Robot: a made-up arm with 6 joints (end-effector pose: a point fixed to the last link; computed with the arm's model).
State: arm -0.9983 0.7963 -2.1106 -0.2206 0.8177 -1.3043
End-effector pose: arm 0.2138 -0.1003 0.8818 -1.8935 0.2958 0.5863
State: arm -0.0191 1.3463 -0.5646 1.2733 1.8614 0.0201
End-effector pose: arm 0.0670 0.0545 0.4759 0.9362 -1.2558 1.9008
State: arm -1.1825 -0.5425 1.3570 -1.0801 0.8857 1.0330
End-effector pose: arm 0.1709 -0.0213 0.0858 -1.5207 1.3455 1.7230
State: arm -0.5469 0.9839 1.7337 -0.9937 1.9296 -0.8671
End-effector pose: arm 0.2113 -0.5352 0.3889 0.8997 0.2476 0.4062
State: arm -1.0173 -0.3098 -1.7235 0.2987 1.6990 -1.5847
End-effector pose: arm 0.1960 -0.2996 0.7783 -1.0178 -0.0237 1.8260
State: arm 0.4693 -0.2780 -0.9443 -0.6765 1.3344 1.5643
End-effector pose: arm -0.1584 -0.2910 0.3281 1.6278 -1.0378 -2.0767
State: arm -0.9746 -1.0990 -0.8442 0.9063 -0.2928 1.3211
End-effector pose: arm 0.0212 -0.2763 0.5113 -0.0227 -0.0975 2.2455
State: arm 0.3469 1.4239 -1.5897 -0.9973 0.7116 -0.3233
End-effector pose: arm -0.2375 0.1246 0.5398 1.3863 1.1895 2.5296
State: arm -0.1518 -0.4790 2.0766 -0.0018 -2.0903 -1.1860
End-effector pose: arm 0.3621 -0.0227 0.6363 -1.7766 -0.7055 -0.6727
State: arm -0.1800 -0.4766 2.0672 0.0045 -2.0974 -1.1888
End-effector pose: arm 0.3667 -0.0224 0.6238 -1.7851 -0.6916 -0.6418
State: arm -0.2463 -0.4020 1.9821 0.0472 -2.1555 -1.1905
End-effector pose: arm 0.3776 -0.0343 0.5742 -1.8531 -0.6386 -0.5883
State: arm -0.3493 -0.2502 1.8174 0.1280 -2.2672 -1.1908
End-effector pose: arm 0.3776 -0.0637 0.4885 -1.9672 -0.5415 -0.4993
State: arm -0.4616 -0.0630 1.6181 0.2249 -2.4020 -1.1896
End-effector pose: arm 0.3481 -0.1036 0.3998 -2.0748 -0.4153 -0.3903
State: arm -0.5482 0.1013 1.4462 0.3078 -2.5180 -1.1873
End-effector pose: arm 0.3027 -0.1370 0.3421 -2.1434 -0.2935 -0.3070
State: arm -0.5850 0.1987 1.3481 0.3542 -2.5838 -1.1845
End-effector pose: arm 0.2723 -0.1544 0.3203 -2.1758 -0.2197 -0.2791
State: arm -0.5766 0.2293 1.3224 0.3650 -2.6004 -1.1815
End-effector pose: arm 0.2663 -0.1598 0.3199 -2.1864 -0.2047 -0.2963
